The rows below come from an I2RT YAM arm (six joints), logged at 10 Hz.
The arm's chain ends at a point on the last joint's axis. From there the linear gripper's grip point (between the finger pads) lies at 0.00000 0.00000 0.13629 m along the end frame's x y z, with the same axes.
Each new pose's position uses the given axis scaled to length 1; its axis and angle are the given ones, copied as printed.
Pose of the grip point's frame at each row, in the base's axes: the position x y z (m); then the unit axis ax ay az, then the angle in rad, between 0 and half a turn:
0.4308, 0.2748, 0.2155, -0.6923, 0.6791, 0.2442, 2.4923
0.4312, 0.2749, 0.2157, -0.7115, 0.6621, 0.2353, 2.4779
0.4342, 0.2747, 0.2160, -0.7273, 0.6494, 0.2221, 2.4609
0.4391, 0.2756, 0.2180, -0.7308, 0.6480, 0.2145, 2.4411
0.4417, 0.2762, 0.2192, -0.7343, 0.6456, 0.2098, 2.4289
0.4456, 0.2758, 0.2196, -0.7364, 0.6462, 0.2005, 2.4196
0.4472, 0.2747, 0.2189, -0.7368, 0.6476, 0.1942, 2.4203
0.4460, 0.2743, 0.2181, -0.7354, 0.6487, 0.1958, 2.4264
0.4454, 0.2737, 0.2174, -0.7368, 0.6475, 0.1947, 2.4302
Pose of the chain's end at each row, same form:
0.4162, 0.1772, 0.3095, -0.6923, 0.6791, 0.2442, 2.4923
0.4164, 0.1772, 0.3096, -0.7115, 0.6621, 0.2353, 2.4779
0.4176, 0.1774, 0.3100, -0.7273, 0.6494, 0.2221, 2.4609
0.4199, 0.1780, 0.3111, -0.7308, 0.6480, 0.2145, 2.4411
0.4210, 0.1783, 0.3118, -0.7343, 0.6456, 0.2098, 2.4289
0.4226, 0.1786, 0.3123, -0.7364, 0.6462, 0.2005, 2.4196
0.4231, 0.1784, 0.3122, -0.7368, 0.6476, 0.1942, 2.4203
0.4225, 0.1782, 0.3118, -0.7354, 0.6487, 0.1958, 2.4264
0.4221, 0.1779, 0.3116, -0.7368, 0.6475, 0.1947, 2.4302

